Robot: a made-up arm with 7 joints.
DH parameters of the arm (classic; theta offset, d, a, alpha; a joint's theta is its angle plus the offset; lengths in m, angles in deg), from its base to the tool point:
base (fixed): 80.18 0 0.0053 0
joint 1: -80.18 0.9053 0.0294 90
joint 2: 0 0.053 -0.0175 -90
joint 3: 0 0.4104 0.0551 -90
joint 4: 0 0.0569 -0.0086 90
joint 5: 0 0.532 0.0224 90
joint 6: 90 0.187 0.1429 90
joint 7: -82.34 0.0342 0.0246 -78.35
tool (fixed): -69.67 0.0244 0 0
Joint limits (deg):
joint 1: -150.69..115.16
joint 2: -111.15..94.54
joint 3: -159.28..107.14
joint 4: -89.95..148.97
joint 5: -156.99..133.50
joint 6: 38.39..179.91
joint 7: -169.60..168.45
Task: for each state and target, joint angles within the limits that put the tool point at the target. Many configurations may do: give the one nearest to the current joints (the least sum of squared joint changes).
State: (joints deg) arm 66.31 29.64 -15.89 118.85 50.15 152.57 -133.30
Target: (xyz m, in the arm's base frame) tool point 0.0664 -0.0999 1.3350
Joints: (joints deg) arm 51.82 79.49 3.85 112.34 51.26 163.28 -129.99
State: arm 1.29 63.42 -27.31 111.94 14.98 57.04 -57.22
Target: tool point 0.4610 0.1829 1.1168
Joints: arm 35.05 33.35 4.34 137.03 21.68 46.21 -57.38
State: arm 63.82 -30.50 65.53 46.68 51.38 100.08 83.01
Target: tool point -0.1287 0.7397 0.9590
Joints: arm 68.41 -43.94 63.44 73.06 61.67 107.46 84.10
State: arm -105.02 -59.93 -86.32 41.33 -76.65 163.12 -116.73
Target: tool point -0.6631 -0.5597 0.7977
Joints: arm -111.69 -85.59 -73.11 69.54 -82.05 169.03 -111.46
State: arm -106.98 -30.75 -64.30 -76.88 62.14 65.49 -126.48
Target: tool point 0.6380 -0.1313 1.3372
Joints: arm -64.81 -47.85 -89.01 -89.14 68.16 52.82 -125.93
